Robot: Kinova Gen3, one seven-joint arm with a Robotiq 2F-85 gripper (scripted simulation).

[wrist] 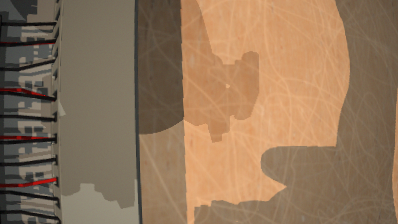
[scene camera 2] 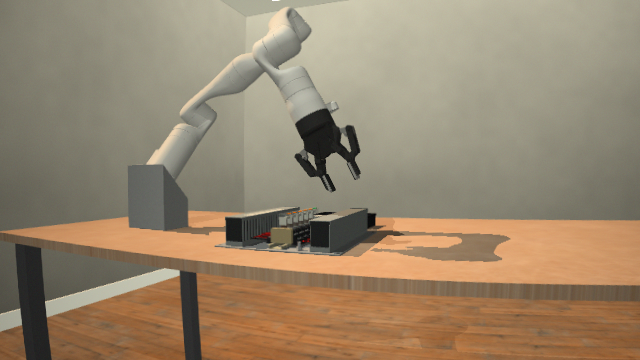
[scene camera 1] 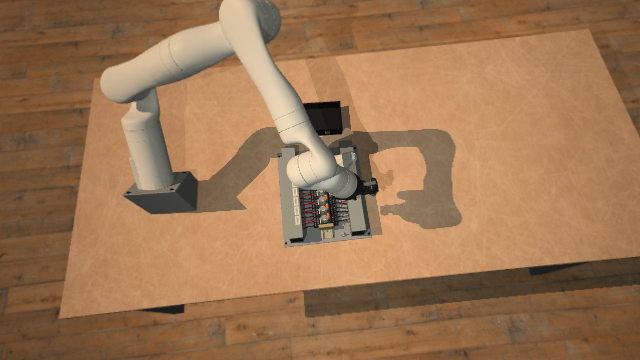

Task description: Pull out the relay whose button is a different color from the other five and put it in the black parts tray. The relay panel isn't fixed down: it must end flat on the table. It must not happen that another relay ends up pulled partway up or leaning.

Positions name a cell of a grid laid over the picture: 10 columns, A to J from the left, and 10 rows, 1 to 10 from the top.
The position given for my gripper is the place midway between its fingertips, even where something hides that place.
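There's my gripper (scene camera 2: F6), and there's a black parts tray (scene camera 1: F4) too, but the tray is out of frame in the wrist view.
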